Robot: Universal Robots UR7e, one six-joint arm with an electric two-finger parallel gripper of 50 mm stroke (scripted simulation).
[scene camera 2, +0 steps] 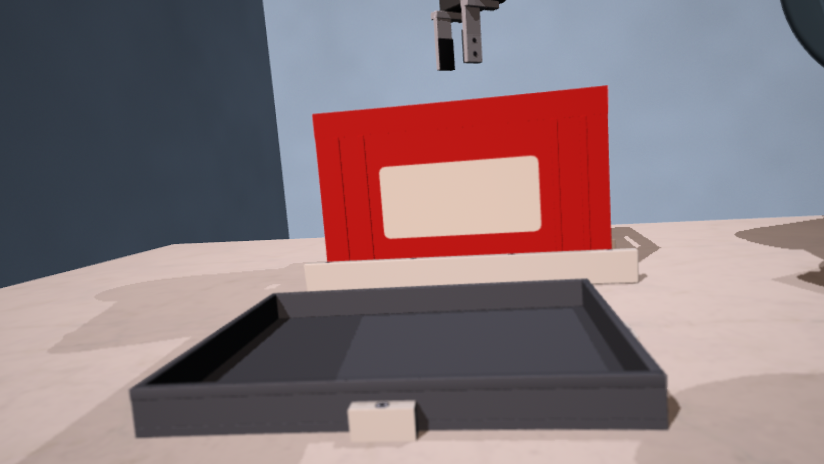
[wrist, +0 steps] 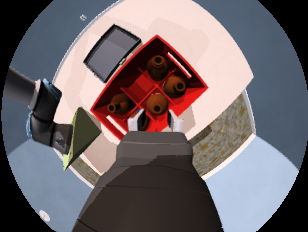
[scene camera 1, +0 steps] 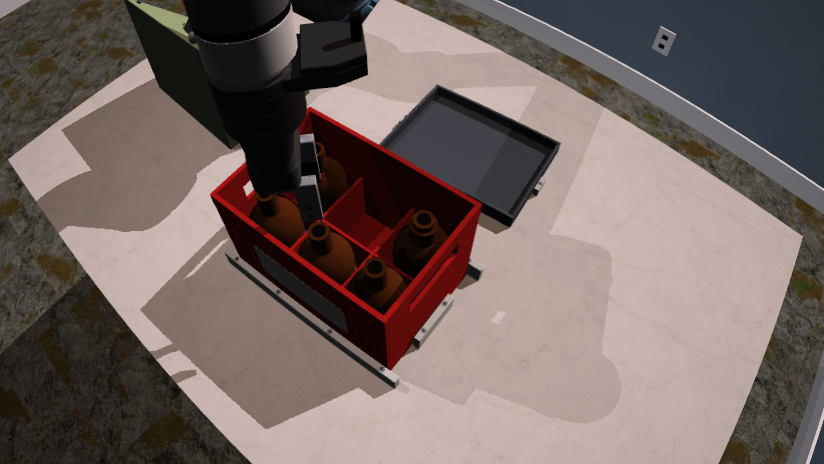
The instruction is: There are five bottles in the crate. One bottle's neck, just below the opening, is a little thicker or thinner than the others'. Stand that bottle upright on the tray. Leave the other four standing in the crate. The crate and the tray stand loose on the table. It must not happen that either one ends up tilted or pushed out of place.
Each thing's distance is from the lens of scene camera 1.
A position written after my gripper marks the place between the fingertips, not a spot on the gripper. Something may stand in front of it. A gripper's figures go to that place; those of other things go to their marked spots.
my gripper [scene camera 1: 311,199]: 0.56 m
dark grey tray [scene camera 1: 486,153]: 0.90 m
bottle [scene camera 1: 280,217]: 0.67 m
bottle [scene camera 1: 333,185]: 0.71 m
